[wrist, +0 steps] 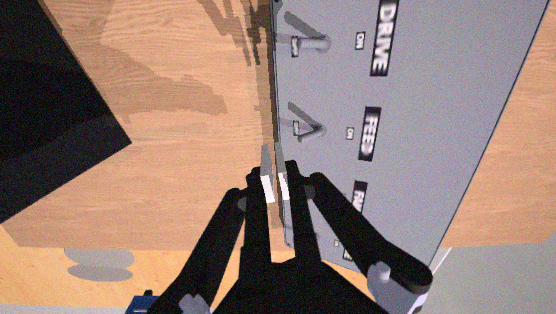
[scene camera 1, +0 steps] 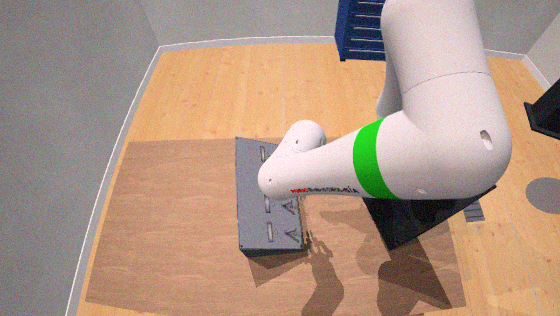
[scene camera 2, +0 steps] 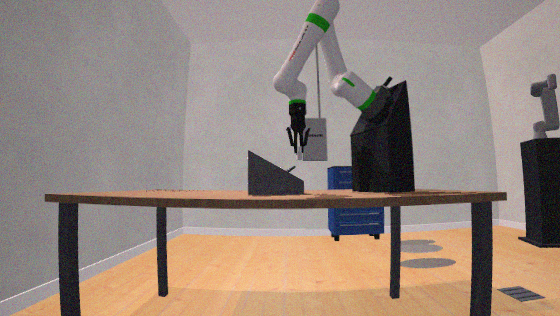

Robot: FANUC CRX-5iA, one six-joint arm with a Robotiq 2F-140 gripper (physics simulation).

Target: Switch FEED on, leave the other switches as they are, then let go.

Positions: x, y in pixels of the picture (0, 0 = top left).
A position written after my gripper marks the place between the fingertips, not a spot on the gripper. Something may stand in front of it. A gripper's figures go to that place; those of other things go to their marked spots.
Scene:
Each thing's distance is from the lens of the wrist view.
my gripper (wrist: 273, 154): 0.23 m
grey sloped switch panel (wrist: 407, 105): 0.29 m

